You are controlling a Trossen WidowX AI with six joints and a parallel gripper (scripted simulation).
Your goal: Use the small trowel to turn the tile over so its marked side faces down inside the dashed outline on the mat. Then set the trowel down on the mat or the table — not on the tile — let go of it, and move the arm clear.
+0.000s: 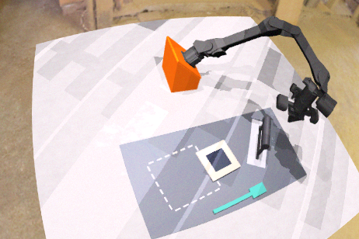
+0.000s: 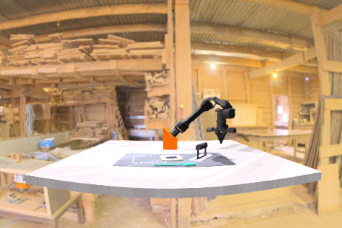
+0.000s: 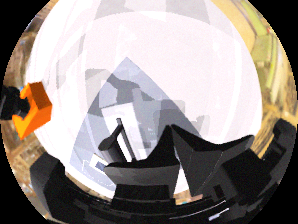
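Now: the small trowel 11 cm to the right of my gripper tip and 4 cm below it. From my gripper tip the other things lie so: teal trowel 21 cm ahead, 26 cm to the right, 8 cm below; then tile 5 cm ahead, 31 cm to the right, 8 cm below; then grey mat 7 cm ahead, 29 cm to the right, 10 cm below.
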